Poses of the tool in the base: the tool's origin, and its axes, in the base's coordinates. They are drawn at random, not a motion.
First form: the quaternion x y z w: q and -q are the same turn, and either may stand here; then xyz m.
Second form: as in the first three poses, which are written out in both.
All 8 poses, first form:
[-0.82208 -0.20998 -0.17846 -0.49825 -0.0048 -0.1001 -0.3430]
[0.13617 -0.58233 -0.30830 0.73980 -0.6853 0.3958 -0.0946]
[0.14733 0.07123 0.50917 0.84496 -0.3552 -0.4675 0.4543]
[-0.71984 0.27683 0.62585 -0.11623 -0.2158 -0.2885 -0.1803]
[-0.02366 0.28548 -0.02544 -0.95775 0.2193 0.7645 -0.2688]
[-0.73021 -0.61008 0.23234 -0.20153 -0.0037 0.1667 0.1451]
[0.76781 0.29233 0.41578 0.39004 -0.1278 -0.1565 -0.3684]
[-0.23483 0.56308 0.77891 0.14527 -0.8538 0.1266 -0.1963]
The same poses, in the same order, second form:
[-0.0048 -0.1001 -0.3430 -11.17 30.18 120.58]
[-0.6853 0.3958 -0.0946 -66.13 -71.01 -28.97]
[-0.3552 -0.4675 0.4543 60.69 15.69 10.56]
[-0.2158 -0.2885 -0.1803 75.94 -74.88 -136.62]
[0.2193 0.7645 -0.2688 4.26 -33.07 4.10]
[-0.0037 0.1667 0.1451 -81.47 -5.36 144.52]
[-0.1278 -0.1565 -0.3684 -14.45 60.06 134.52]
[-0.8538 0.1266 -0.1963 149.93 -11.67 -74.87]

